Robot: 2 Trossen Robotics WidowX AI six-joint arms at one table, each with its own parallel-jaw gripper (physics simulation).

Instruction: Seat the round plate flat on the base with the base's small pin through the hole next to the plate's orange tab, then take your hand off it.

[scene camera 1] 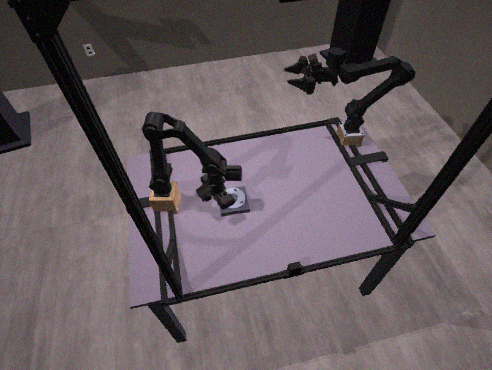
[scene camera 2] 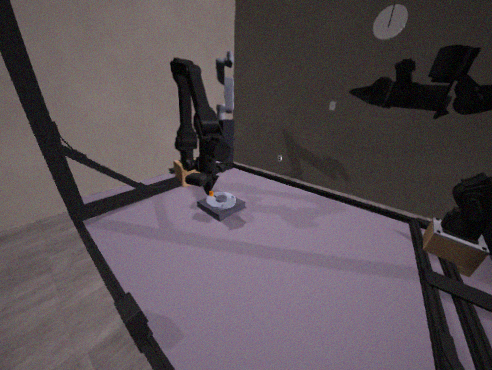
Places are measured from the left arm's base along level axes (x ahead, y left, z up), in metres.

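Pixels of known places: left gripper, between the fingertips: (scene camera 2: pixel 208 194); right gripper, between the fingertips: (scene camera 1: pixel 285 75) (scene camera 2: pixel 354 93); left arm's base, origin of its link: (scene camera 1: pixel 162 190); right arm's base, origin of its link: (scene camera 1: pixel 351 128) (scene camera 2: pixel 458 232).
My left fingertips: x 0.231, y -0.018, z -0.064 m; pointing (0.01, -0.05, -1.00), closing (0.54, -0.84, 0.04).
Note:
Ahead of a thing's pixels: the offset from my left fingertips to its top centre. Level surfaces: height alone.
The round pale plate {0.060 m ahead, 0.023 m left, 0.019 m up} (scene camera 1: pixel 240 198) (scene camera 2: pixel 228 201) lies on the dark square base {0.059 m ahead, 0.023 m left, 0.005 m up} (scene camera 1: pixel 237 211) (scene camera 2: pixel 220 214). Its orange tab {0.018 m ahead, 0.004 m left, 0.019 m up} (scene camera 2: pixel 211 193) shows at the plate's left side in scene camera 2, and the left gripper hides it in scene camera 1. The pin and the hole are too small to tell apart. My left gripper (scene camera 1: pixel 227 202) (scene camera 2: pixel 209 190) is shut and empty, pointing down with its tips right by the tab; whether they touch the plate is unclear. My right gripper (scene camera 1: pixel 287 75) (scene camera 2: pixel 353 92) is open and empty, raised high away from the base.
The pale purple table {0.035 m down} (scene camera 1: pixel 310 200) (scene camera 2: pixel 280 300) has a dark metal frame along its edges. Wooden mounting blocks (scene camera 1: pixel 165 201) (scene camera 2: pixel 452 250) carry the arms. Dark upright posts (scene camera 1: pixel 95 135) (scene camera 2: pixel 35 110) rise at the table's edges.

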